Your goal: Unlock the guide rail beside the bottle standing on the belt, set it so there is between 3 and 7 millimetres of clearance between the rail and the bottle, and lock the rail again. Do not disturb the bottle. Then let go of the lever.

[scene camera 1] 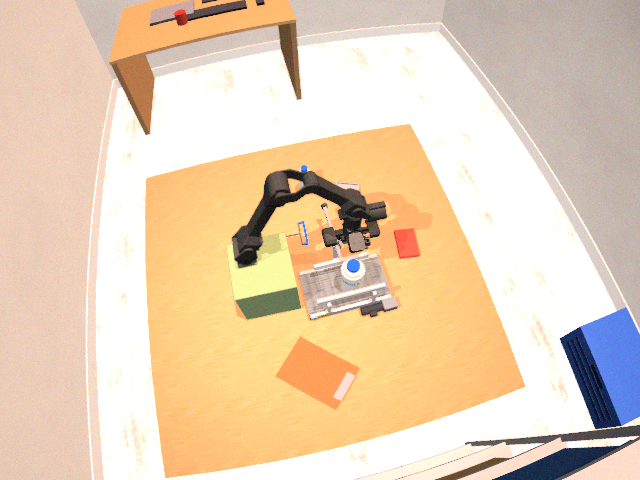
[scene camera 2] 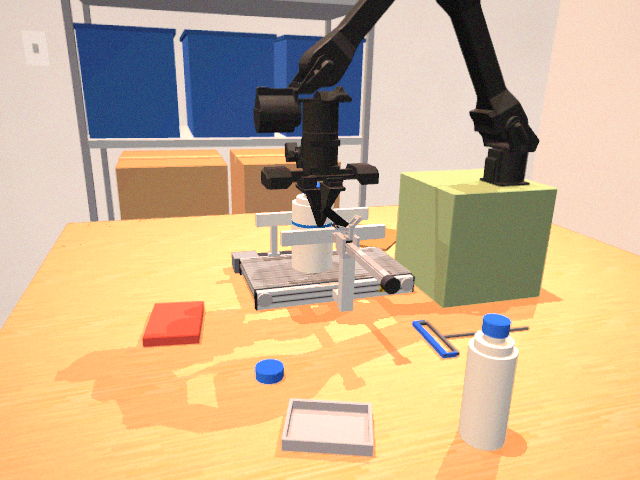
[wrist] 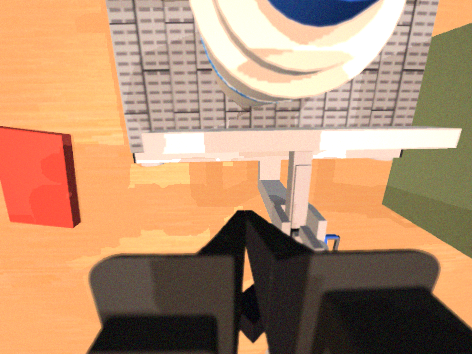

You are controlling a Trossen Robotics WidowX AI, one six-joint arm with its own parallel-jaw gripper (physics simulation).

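Pixels of known places: gripper, fingertip midpoint: [scene camera 2: 319, 226] [wrist: 244, 217]; arm's base, origin of the base link: [scene camera 1: 246, 258] [scene camera 2: 503, 182].
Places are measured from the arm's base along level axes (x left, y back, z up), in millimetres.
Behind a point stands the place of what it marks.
Note:
The white bottle [scene camera 1: 352, 275] @[x -131, y -324, z -34 mm] [scene camera 2: 311, 255] @[x -68, y -346, z -136 mm] [wrist: 235, 55] @[x -81, y -356, z -44 mm] stands upright on the grey belt [scene camera 1: 320, 285] @[x -82, y -225, z -171 mm] [scene camera 2: 268, 271] @[x -96, y -422, z -172 mm] [wrist: 170, 95] @[x -77, y -415, z -172 mm]. The near guide rail [scene camera 1: 326, 265] @[x -51, y -256, z -85 mm] [scene camera 2: 299, 237] @[x -38, y -378, z -90 mm] [wrist: 240, 142] @[x -44, y -352, z -79 mm] runs beside it; the wrist view shows belt between them, width unclear. The rail's arm passes through a clamp on a post [scene camera 2: 345, 279] @[x 34, y -316, z -146 mm] and ends in a black knob [scene camera 2: 390, 284] @[x 199, y -313, z -89 mm] [scene camera 1: 324, 205] @[x 188, y -310, z -81 mm]. The black lever [scene camera 2: 339, 217] @[x 31, y -330, z -38 mm] slants up-left from the clamp. My gripper [scene camera 2: 321, 224] @[x -4, y -351, z -61 mm] [wrist: 244, 217] @[x -4, y -351, z -61 mm] is shut and empty, pointing down close beside the lever; contact is unclear. In the wrist view the fingers hide most of the lever.
A green block [scene camera 1: 266, 268] @[x -53, y -58, z 0 mm] [scene camera 2: 496, 242] @[x 66, y -50, z -91 mm] carries the arm base. The far rail [scene camera 2: 271, 220] @[x -166, y -400, z -92 mm] stands behind the bottle. A red box [scene camera 1: 406, 242] @[x 15, y -593, z -192 mm] [scene camera 2: 174, 322] @[x 30, y -596, z -192 mm] [wrist: 37, 180] @[x 13, y -589, z -192 mm], blue cap [scene camera 2: 269, 371] @[x 204, y -483, z -192 mm], grey tray [scene camera 2: 328, 446] @[x 352, y -450, z -197 mm], second bottle [scene camera 2: 485, 397] @[x 390, y -290, z -141 mm] and blue-framed tool [scene camera 2: 434, 338] @[x 174, y -221, z -199 mm] lie around.

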